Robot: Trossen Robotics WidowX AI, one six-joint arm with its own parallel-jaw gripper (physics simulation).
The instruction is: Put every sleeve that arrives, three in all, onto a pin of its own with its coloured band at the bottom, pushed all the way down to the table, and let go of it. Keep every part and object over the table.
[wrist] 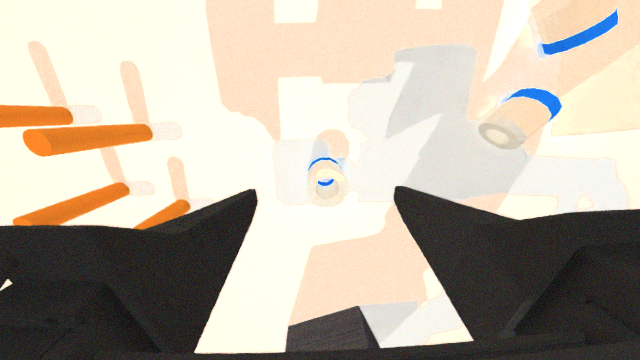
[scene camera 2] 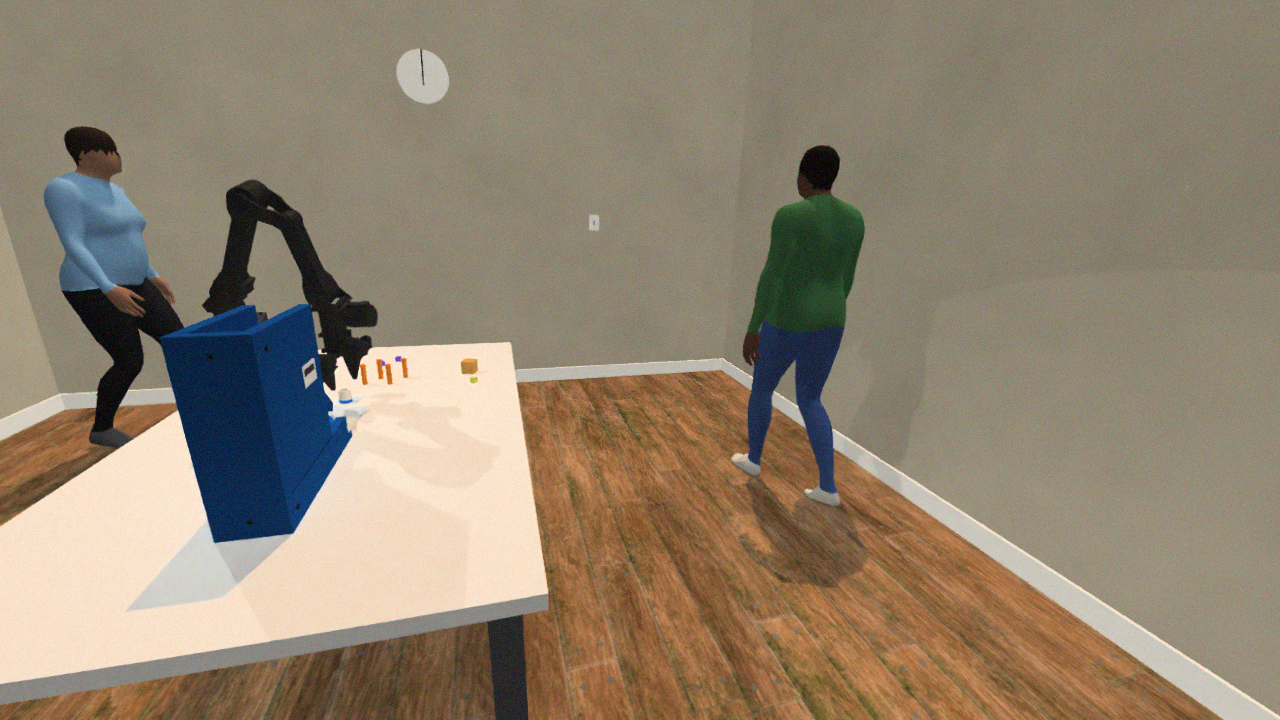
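Note:
My gripper [scene camera 2: 343, 379] [wrist: 326, 194] is open and empty, pointing down above a pale sleeve [scene camera 2: 345, 394] [wrist: 327, 198] that stands upright on the table, its blue band at the bottom. In the wrist view this sleeve appears between and below the fingertips. A second sleeve [wrist: 527, 119] appears tilted or lying to the right, its open end towards the middle and its blue band at the far end. A third sleeve [wrist: 570, 27] shows partly at the top right, with a blue band along its lower edge. Several bare orange pins [scene camera 2: 389, 374] [wrist: 95, 139] stand left of the gripper in the wrist view.
A tall blue dispenser [scene camera 2: 241, 429] stands on the table [scene camera 2: 429, 555], near the arm. An orange-brown block [scene camera 2: 469, 366], a small yellow-green block [scene camera 2: 473, 379] and a purple piece [scene camera 2: 398, 359] lie near the far end. A dark block [wrist: 325, 332] shows at the wrist view's bottom.

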